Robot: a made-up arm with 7 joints.
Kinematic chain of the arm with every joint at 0, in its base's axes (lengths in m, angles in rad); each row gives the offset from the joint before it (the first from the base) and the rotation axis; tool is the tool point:
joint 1: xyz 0 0 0.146 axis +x
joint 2: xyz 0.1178 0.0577 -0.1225 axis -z
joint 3: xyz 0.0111 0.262 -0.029 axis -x
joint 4: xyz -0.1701 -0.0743 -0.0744 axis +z
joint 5: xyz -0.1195 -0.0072 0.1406 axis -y
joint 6: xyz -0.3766 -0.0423 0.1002 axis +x
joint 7: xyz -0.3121 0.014 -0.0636 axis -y
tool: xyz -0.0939 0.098 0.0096
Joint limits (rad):
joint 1: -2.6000..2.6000
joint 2: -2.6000..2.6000
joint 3: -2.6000..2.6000
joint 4: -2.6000..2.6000
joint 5: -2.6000..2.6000
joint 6: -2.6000..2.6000
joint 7: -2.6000..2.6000
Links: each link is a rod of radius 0.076 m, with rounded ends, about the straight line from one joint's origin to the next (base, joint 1, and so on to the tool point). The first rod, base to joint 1, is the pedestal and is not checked.
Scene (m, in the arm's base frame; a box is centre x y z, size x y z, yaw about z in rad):
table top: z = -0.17
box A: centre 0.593 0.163 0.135 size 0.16 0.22 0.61 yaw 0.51
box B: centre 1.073 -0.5 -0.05 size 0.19 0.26 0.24 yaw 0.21
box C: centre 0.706 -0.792 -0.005 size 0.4 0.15 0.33 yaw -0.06
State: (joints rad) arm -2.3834 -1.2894 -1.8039 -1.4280 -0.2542 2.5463 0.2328
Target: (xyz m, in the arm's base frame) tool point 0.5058 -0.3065 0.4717
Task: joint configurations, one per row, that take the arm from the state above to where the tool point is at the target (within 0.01 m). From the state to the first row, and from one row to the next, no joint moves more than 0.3 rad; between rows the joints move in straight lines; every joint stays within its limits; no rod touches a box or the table.
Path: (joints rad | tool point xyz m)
1: -2.4143 -1.3850 -1.5615 -1.2861 0.0139 2.5540 0.2938 | 0.0404 0.7412 -0.0203
2: -2.4453 -1.4806 -1.3191 -1.1442 0.2820 2.5616 0.3549 | -0.3110 0.7853 0.0460
3: -2.4762 -1.5761 -1.0767 -1.0023 0.5500 2.5693 0.4159 | -0.5648 0.7435 0.2878
4: -2.5072 -1.6717 -0.8343 -0.8604 0.8181 2.5770 0.4770 | -0.6417 0.6312 0.6235
5: -2.5381 -1.7673 -0.5919 -0.7185 1.0862 2.5847 0.5380 | -0.5284 0.4608 0.9398
6: -2.5691 -1.8629 -0.3495 -0.5766 1.3543 2.5923 0.5990 | -0.2799 0.2460 1.1354
7: -2.6000 -1.9584 -0.1071 -0.4347 1.6223 2.6000 0.6601 | 0.0044 0.0073 1.1580
8: -2.4621 -1.7648 0.0839 -0.6351 1.9128 2.6000 0.3887 | 0.0807 -0.3729 0.9847
9: -2.3241 -1.5712 0.2749 -0.8356 2.2032 2.6000 0.1174 | 0.3095 -0.4939 0.7045
10: -2.1862 -1.3776 0.4659 -1.0360 2.4937 2.6000 -0.1540 | 0.5058 -0.3065 0.4717

